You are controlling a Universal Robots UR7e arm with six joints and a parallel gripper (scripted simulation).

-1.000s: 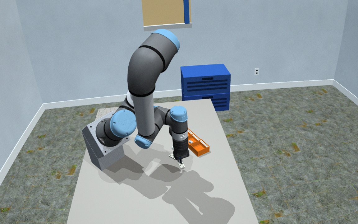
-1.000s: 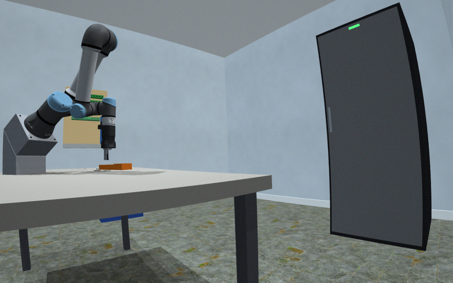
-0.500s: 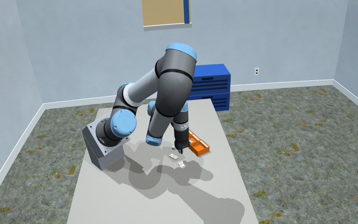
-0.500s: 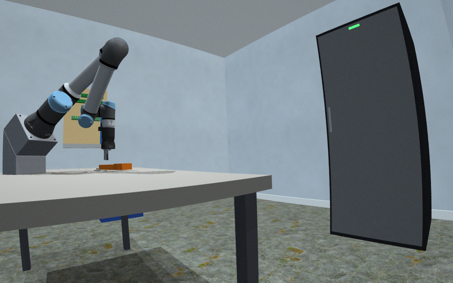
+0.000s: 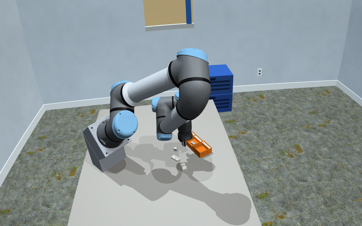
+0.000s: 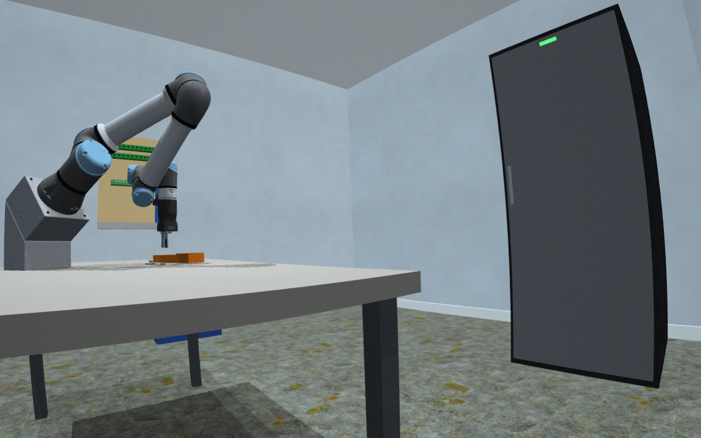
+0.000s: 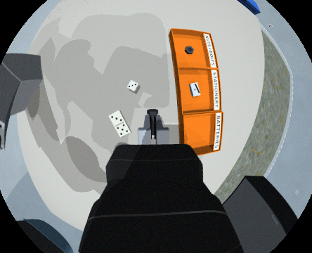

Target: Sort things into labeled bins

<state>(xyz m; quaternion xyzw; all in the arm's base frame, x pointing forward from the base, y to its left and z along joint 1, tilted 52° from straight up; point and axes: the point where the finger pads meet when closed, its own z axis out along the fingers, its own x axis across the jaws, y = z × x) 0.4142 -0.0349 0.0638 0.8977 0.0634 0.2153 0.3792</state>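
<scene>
Now: hand 8 cm short of the black nut, 13 cm to the right of it and 7 cm above it. Round my hand: white die 3 cm behind, 6 cm to the left, 7 cm below; then black bolt 1 cm to the left, 1 cm below; then grey piece 8 cm ahead, 5 cm to the left, 7 cm below.
</scene>
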